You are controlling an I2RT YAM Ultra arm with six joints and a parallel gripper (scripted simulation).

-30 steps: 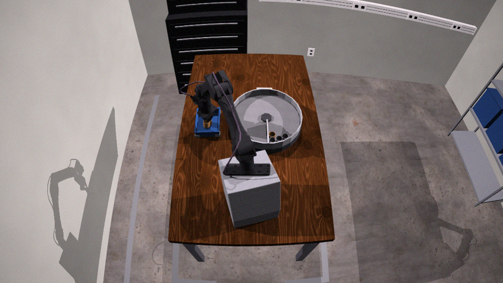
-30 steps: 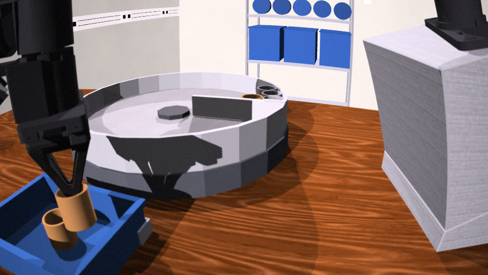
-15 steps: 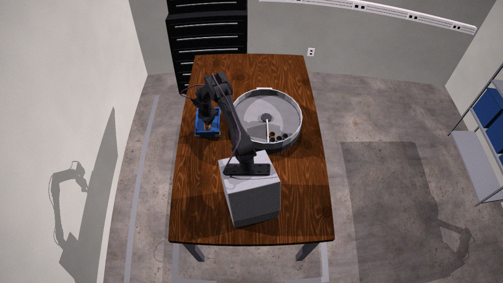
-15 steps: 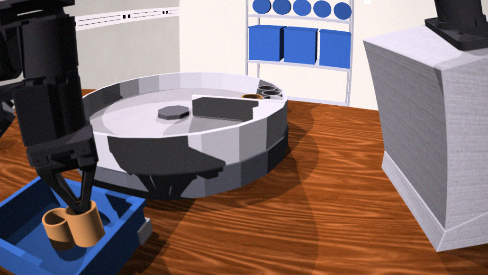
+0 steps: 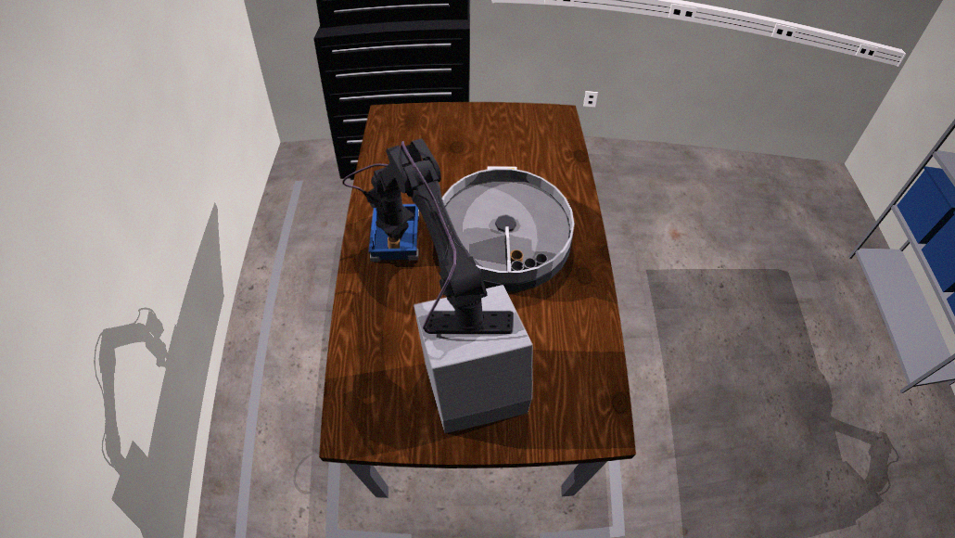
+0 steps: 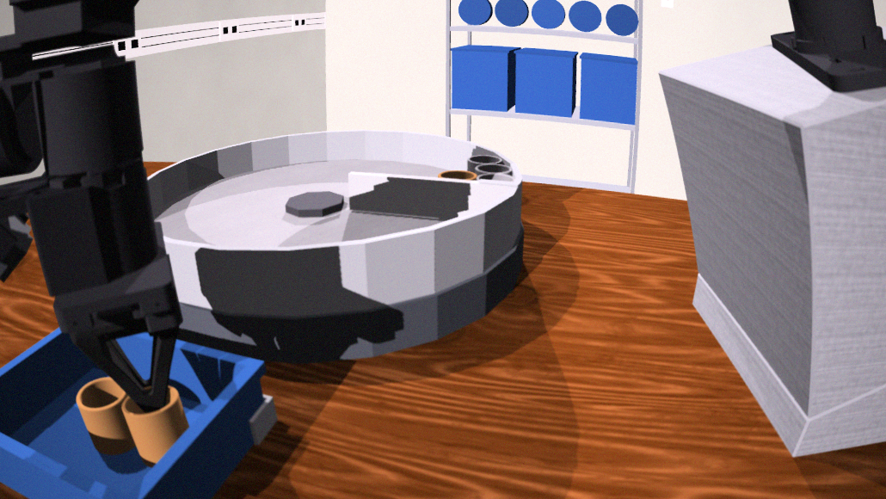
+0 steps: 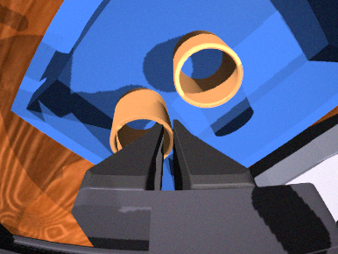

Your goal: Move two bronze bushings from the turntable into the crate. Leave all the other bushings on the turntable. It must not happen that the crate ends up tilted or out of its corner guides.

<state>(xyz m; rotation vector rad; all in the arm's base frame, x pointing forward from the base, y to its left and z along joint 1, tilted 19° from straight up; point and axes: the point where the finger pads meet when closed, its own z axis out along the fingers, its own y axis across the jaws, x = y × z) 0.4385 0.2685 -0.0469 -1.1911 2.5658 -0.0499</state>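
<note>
The blue crate lies 40 mm ahead of my hand, 20 mm to the left of it and 20 mm below it. The rest, counted from my hand: grey turntable 330 mm to the right, 80 mm ahead.
</note>
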